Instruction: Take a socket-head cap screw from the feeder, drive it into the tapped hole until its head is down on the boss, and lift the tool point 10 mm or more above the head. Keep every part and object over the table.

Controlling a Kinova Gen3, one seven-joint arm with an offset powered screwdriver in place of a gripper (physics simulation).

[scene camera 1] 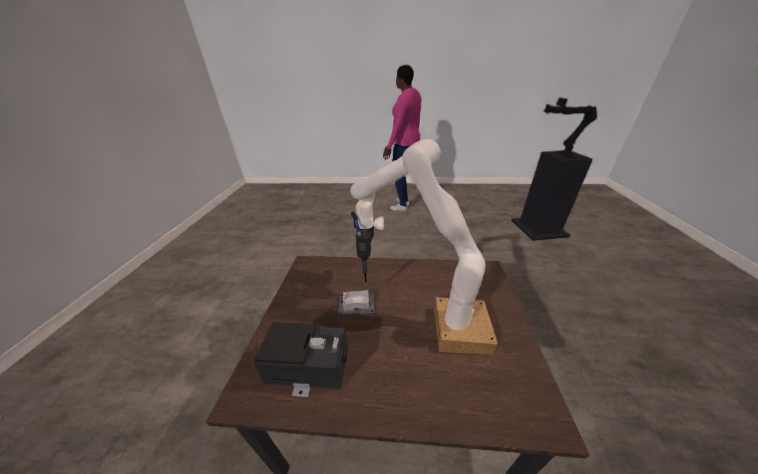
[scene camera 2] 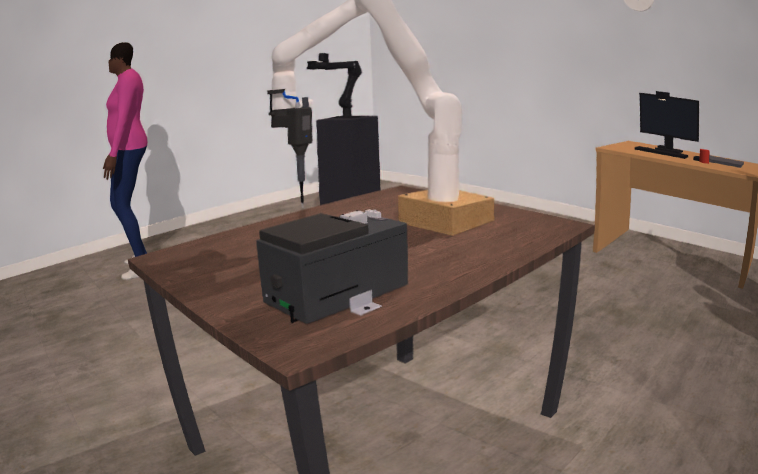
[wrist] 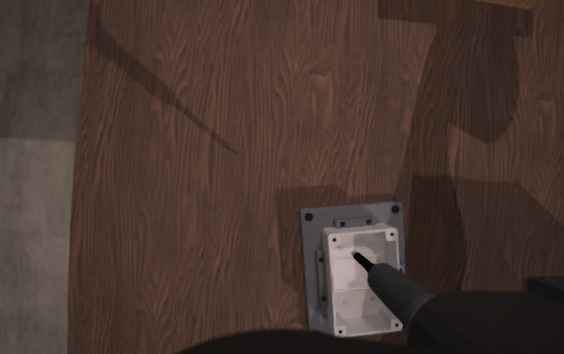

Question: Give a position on a dark screw feeder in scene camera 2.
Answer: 382, 267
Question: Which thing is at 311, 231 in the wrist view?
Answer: A grey fixture plate.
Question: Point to a dark screw feeder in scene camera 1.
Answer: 317, 359
